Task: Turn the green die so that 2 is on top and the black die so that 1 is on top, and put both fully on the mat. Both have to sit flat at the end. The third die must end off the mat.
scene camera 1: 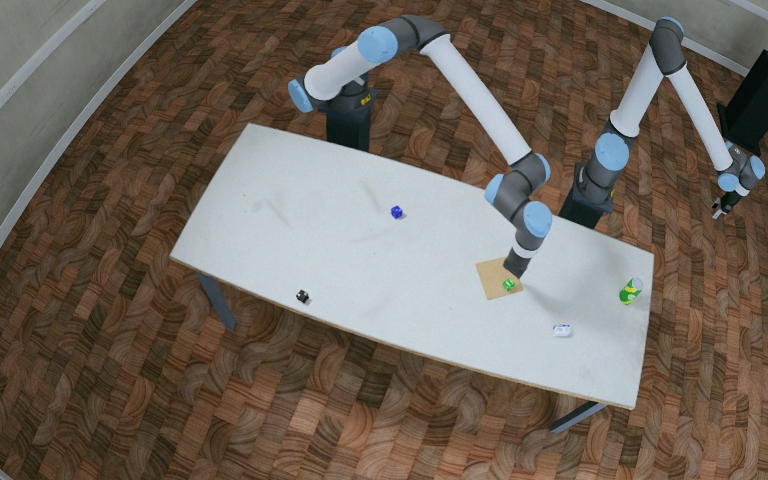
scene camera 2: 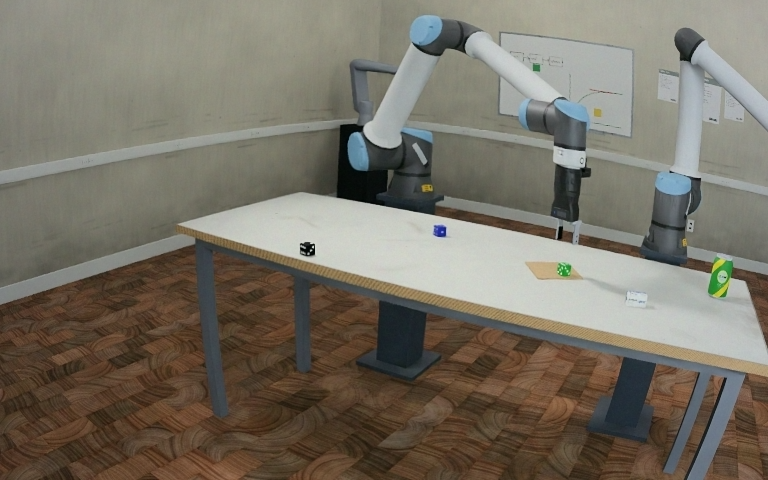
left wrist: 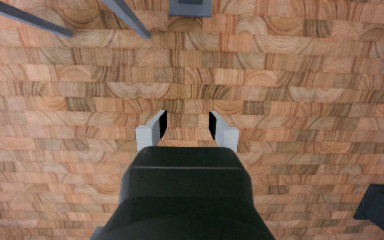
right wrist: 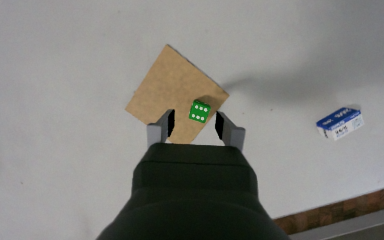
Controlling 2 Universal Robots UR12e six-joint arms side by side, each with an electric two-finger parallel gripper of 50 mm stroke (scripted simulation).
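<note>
There's a tan mat at [scene camera 1: 492, 275] and, in the right wrist view, at [right wrist: 172, 82], but in the left wrist view the tan mat is out of frame. The right gripper is at [scene camera 2: 566, 241], and the right wrist view shows that gripper too [right wrist: 195, 119]. As for the left gripper, it's at [left wrist: 188, 119].
</note>
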